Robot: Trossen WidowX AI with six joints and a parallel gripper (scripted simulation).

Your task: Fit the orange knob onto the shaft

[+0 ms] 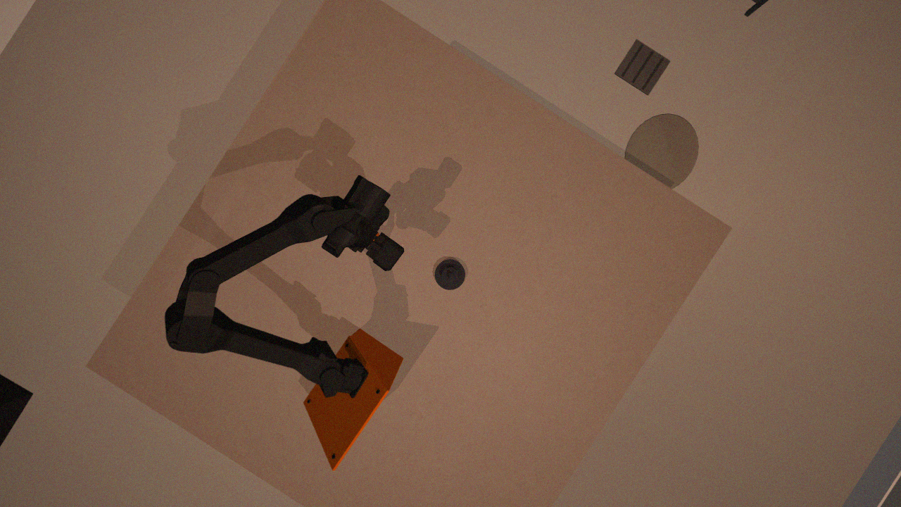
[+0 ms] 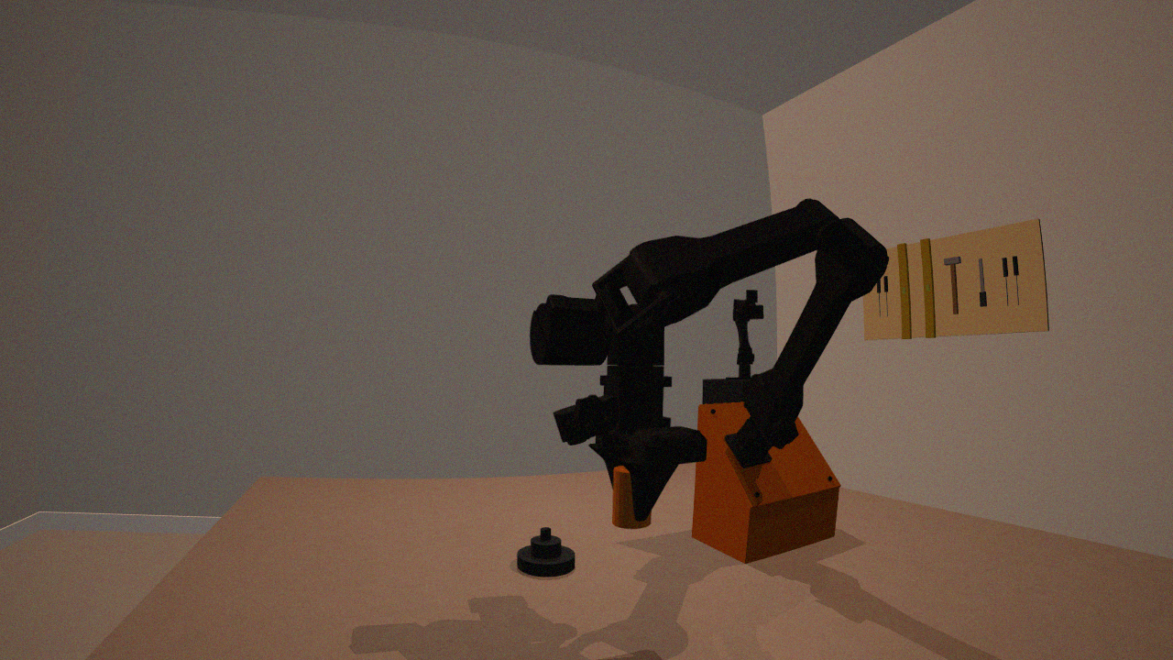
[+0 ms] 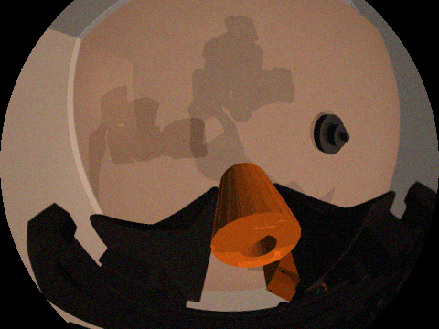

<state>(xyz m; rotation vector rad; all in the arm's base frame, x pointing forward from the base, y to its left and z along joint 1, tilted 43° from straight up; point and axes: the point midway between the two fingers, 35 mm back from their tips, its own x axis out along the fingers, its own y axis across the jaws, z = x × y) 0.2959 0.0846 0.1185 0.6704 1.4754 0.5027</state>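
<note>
Now: the round pedestal 210 mm to the right of my gripper tip, 110 mm below it and 20 mm ahead of it. The rest, counted from my gripper tip: orange knob: 20 mm above.
</note>
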